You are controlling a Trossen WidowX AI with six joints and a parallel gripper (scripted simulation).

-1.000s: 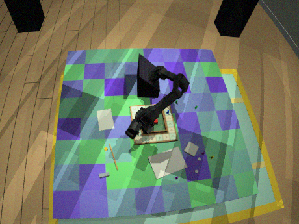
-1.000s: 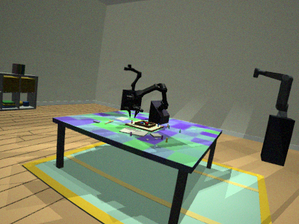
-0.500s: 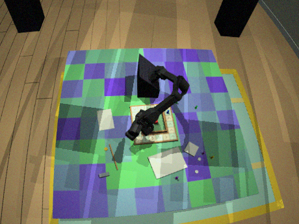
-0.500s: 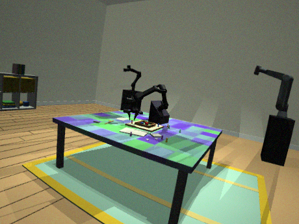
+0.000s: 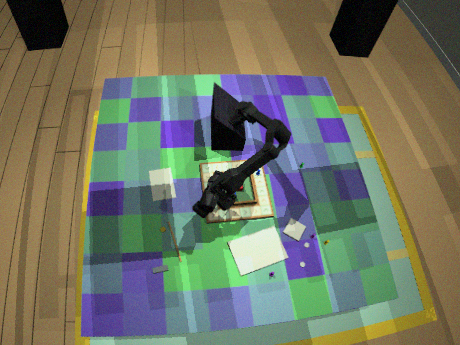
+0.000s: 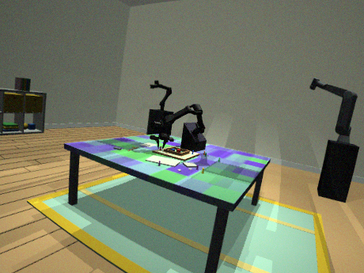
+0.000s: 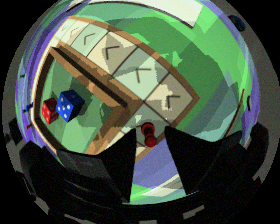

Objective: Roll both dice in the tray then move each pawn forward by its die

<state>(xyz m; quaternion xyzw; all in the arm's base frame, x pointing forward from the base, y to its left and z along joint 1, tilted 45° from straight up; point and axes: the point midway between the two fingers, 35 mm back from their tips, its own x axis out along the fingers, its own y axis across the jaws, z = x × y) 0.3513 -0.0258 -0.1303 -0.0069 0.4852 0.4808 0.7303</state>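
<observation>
Now: gripper tip 8 cm past the green tray, 11 cm to the right of it and 2 cm above it. From my gripper tip the other things lie so: red pawn: right at my gripper tip; thin stick: 14 cm ahead, 16 cm to the right, 2 cm below; white card: 12 cm behind, 21 cm to the right, 2 cm below.
</observation>
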